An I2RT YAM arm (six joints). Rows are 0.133 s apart.
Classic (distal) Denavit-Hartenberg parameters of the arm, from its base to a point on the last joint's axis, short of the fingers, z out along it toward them. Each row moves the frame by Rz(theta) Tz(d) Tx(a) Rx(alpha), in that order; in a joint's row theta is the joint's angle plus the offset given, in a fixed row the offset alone. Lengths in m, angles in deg.
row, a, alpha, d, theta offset
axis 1, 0.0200, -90.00, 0.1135, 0.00
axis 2, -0.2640, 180.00, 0.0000, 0.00
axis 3, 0.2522, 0.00, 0.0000, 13.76
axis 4, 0.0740, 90.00, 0.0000, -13.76
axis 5, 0.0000, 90.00, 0.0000, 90.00
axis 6, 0.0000, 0.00, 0.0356, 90.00
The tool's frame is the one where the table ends.
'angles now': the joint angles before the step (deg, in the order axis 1, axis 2, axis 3, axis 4, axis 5, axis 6). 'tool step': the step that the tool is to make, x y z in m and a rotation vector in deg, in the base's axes. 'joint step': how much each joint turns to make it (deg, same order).
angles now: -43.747 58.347 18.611 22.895 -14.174 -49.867
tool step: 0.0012 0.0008 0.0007 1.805 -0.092 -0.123
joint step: 0.394 -0.081 0.515 -1.404 0.087 1.509
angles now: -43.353 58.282 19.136 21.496 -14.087 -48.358
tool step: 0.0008 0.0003 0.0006 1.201 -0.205 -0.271
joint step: 0.234 -0.001 0.330 -0.726 0.170 1.156
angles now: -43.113 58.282 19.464 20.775 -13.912 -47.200
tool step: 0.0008 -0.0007 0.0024 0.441 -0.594 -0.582
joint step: 0.074 -0.005 0.445 -0.099 0.402 0.920
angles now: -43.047 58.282 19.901 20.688 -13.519 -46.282
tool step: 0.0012 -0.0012 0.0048 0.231 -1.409 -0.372
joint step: -0.014 -0.061 0.650 0.446 0.010 1.220
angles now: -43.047 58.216 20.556 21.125 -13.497 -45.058
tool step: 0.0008 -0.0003 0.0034 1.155 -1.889 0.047
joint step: -0.017 -0.105 0.302 0.686 -0.649 2.094
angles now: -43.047 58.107 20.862 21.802 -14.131 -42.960
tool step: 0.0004 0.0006 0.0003 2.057 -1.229 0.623
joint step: -0.007 -0.009 0.038 -0.003 -1.231 2.161
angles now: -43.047 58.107 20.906 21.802 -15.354 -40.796
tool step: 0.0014 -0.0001 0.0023 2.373 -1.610 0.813
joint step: -0.010 0.163 0.489 -0.041 -1.539 2.620
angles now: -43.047 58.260 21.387 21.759 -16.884 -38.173
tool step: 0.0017 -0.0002 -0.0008 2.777 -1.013 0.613
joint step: 0.073 0.650 0.217 0.062 -1.239 2.603
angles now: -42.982 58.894 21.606 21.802 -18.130 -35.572
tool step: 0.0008 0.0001 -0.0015 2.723 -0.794 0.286
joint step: 0.016 0.428 0.007 -0.058 -0.947 2.496
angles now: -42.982 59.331 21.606 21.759 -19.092 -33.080
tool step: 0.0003 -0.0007 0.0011 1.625 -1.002 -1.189
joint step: 0.020 0.059 0.150 0.259 0.654 2.250
